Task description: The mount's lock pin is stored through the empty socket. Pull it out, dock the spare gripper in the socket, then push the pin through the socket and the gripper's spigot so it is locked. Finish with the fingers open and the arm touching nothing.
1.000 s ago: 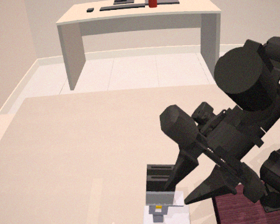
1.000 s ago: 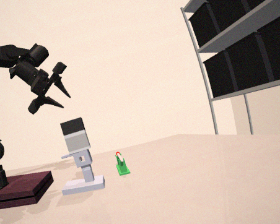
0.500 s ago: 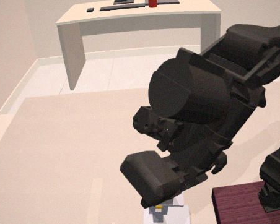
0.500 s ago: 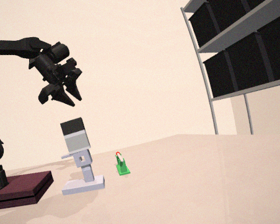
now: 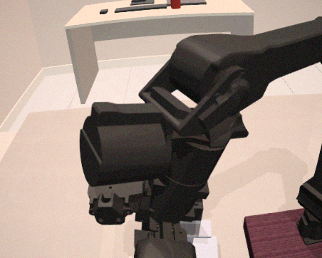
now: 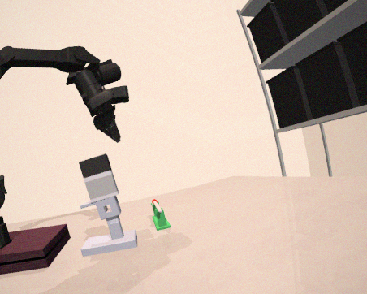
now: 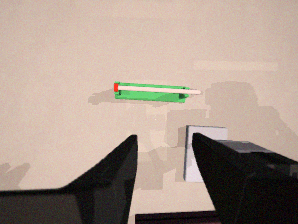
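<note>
The green bracket is 50 mm ahead of my gripper tip, 10 mm to the right of it and 190 mm below it. The rest, counted from my gripper tip: spare gripper 60 mm behind, 120 mm to the right, 90 mm below; grey mount 70 mm behind, 110 mm to the right, 170 mm below.
</note>
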